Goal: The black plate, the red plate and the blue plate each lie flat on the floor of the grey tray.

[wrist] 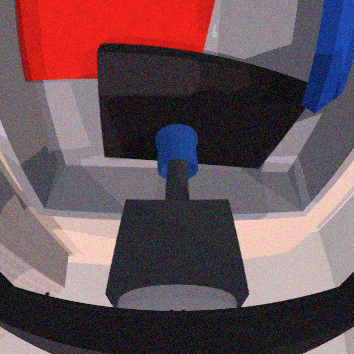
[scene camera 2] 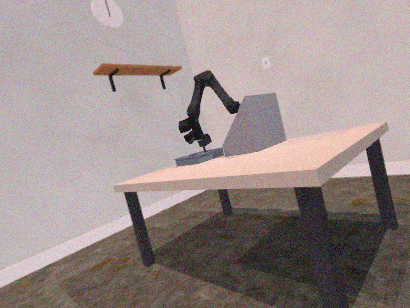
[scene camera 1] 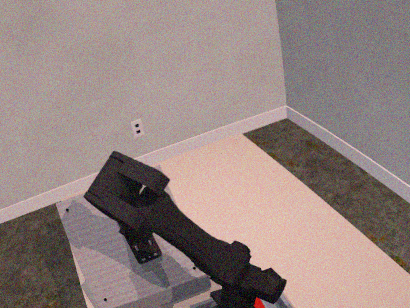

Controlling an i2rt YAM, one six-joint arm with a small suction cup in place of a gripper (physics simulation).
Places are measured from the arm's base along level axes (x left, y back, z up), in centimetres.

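Pixels of known places: end effector, tool point: (wrist: 176, 137); arm's base, origin of the base link: (scene camera 2: 248, 114).
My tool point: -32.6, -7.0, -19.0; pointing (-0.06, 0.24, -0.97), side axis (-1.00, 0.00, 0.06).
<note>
For each thing: its top centre in the pictures, then the offset to it from my tool point, as dx, dy, dz. "spot": a spot on its surface instead. Level surfaces: height alone.
- grey tray, middle of its top: (wrist: 215, 94) (scene camera 2: 198, 153) -1.5, -5.9, +3.9
- black plate, middle of its top: (wrist: 203, 129) -1.6, -2.1, +1.7
- red plate, middle of its top: (wrist: 104, 16) +3.7, -9.1, +0.3
- blue plate, surface spot: (wrist: 330, 63) spot: -7.7, -8.0, +3.4
- pale table, its level: dz -1.1
In the wrist view the grey tray (wrist: 105, 191) holds all three plates. The black plate (wrist: 228, 105) lies in the middle, and its far edge covers part of the red plate (wrist: 105, 31). The blue plate (wrist: 330, 63) stands tilted against the tray's right side. My suction cup (wrist: 176, 147) is pressed on the black plate near its front edge. In scene camera 2 the cup (scene camera 2: 204, 148) is down inside the tray (scene camera 2: 195, 158). In scene camera 1 the arm hides the cup, and only a sliver of the red plate (scene camera 1: 258, 302) shows.
The tray stands on a pale table (scene camera 2: 281, 162) (scene camera 1: 265, 198) next to the grey wedge-shaped arm mount (scene camera 2: 254, 126) (scene camera 1: 109, 265). A wooden shelf (scene camera 2: 135, 69) hangs on the wall behind. The tray's walls close in around the cup.
</note>
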